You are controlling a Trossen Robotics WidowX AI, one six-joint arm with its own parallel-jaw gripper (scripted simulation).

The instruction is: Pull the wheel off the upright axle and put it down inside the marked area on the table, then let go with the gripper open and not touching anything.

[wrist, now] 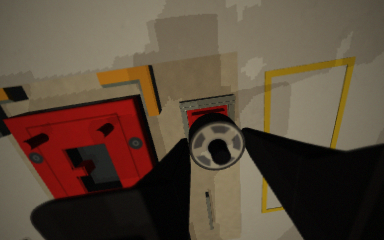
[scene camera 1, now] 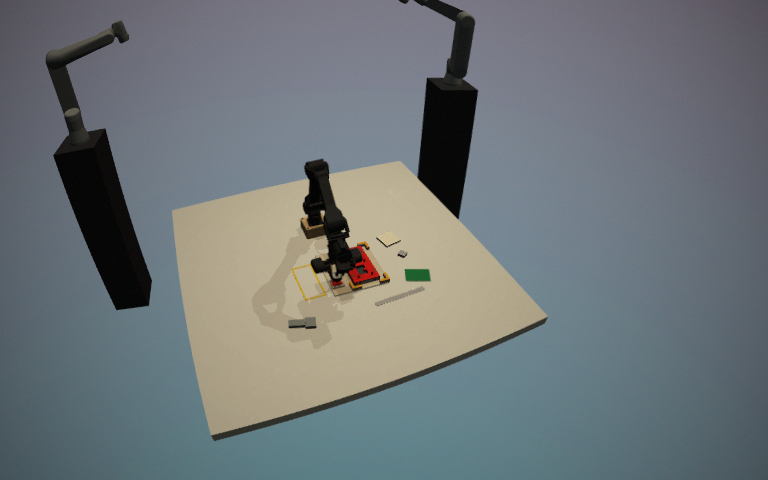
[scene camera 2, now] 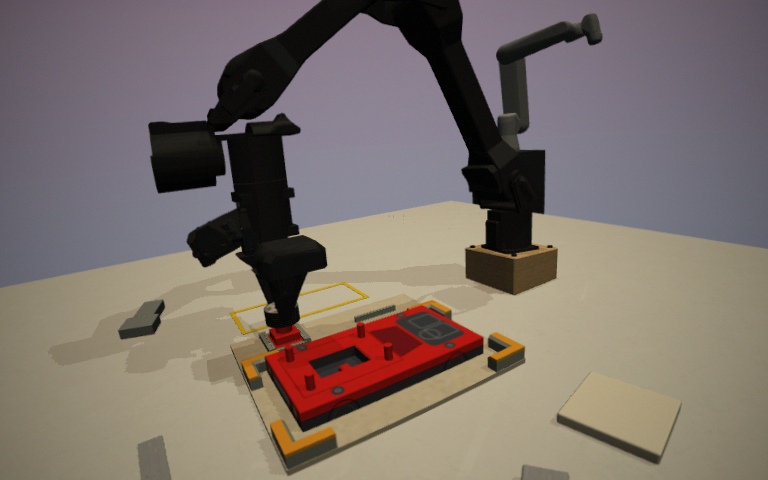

Observation:
I see my gripper (scene camera 2: 280,314), a red housing (scene camera 2: 319,381) and a grey block (scene camera 2: 146,321).
My gripper is seen too in the wrist view (wrist: 214,138) and in scene camera 1 (scene camera 1: 337,277). The wrist view does not show the grey block: it is out of frame.

